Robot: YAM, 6 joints.
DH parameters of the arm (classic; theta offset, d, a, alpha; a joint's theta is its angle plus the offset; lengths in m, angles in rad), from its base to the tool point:
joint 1: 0 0.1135 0.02 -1.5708
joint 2: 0 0 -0.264 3.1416
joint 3: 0.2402 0 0.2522 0
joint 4: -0.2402 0 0.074 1.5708
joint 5: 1.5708 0 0 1.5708
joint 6: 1.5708 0.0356 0 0
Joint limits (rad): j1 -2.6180..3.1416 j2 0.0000..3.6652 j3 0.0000..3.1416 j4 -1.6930..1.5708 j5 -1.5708..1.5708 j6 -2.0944..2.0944
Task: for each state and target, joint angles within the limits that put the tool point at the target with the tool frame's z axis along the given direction. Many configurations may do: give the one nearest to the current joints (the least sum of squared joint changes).
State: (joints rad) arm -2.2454 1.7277 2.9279 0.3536 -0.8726 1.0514
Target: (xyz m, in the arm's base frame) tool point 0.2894 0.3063 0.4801 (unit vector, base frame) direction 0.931 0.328 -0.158
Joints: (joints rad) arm -2.2866 0.9674 3.1385 1.1525 -0.5091 1.0514
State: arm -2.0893 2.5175 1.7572 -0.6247 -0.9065 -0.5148
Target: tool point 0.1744 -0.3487 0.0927 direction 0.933 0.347 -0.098
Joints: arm -1.1980 2.2095 1.3008 -0.4940 -1.4713 -0.5148
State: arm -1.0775 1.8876 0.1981 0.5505 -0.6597 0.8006
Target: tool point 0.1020 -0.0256 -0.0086 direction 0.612 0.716 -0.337
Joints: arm -0.5670 2.5850 0.0017 1.3850 -1.2007 0.8006
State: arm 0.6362 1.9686 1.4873 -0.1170 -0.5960 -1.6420
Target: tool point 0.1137 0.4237 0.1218 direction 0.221 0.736 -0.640
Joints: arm 1.3106 2.0940 1.2158 0.1836 0.0242 -1.6420
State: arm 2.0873 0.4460 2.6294 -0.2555 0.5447 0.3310
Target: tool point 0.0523 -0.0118 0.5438 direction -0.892 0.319 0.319
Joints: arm 2.8728 0.5888 1.7512 -0.8367 0.0707 0.3310
